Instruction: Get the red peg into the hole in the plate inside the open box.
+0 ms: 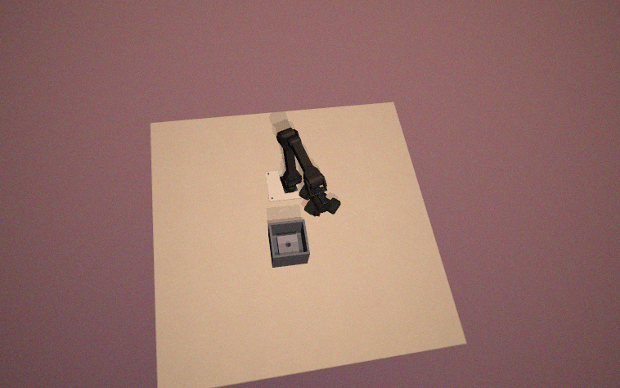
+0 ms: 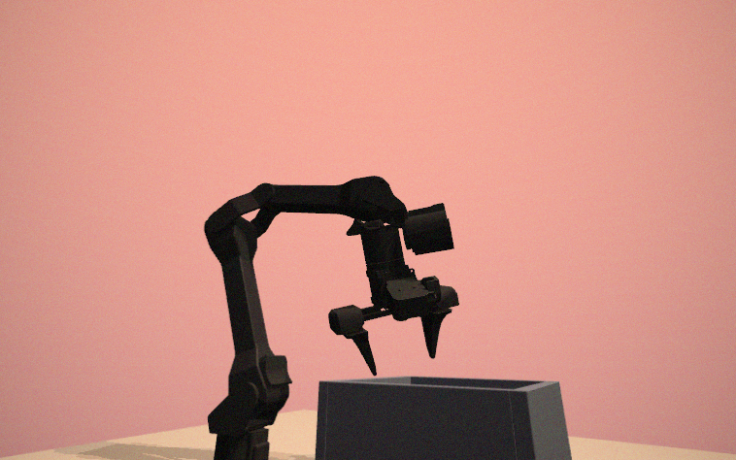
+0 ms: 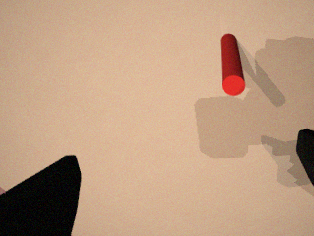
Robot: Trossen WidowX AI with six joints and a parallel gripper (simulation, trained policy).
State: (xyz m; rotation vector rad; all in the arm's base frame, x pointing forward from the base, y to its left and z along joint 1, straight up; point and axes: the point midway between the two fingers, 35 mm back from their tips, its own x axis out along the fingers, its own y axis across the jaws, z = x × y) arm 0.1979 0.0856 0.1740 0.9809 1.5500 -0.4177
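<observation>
Right now the red peg is 20 mm behind my gripper tip and 110 mm below it. From my gripper tip the other things lie so: grey plate 110 mm ahead, 190 mm to the right, 100 mm below.
</observation>
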